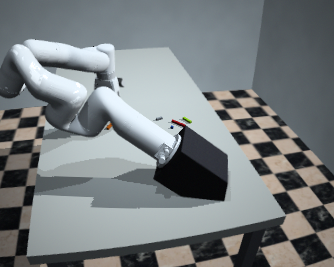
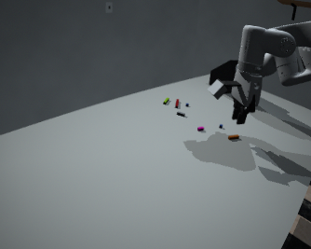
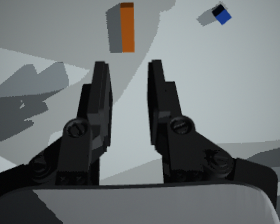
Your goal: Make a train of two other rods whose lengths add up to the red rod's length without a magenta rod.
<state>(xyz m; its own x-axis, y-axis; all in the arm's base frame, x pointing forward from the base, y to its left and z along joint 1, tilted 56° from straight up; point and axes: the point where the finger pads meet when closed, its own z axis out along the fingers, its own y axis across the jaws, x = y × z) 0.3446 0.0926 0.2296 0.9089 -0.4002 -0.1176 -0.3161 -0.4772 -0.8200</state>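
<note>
The orange rod is 8 cm below my hand. Round my hand: red rod: 30 cm to the right, 8 cm below, 2 cm ahead; then grey rod: 22 cm to the right, 8 cm below, 7 cm ahead; then magenta rod: 10 cm to the right, 8 cm below, 7 cm ahead.
</note>
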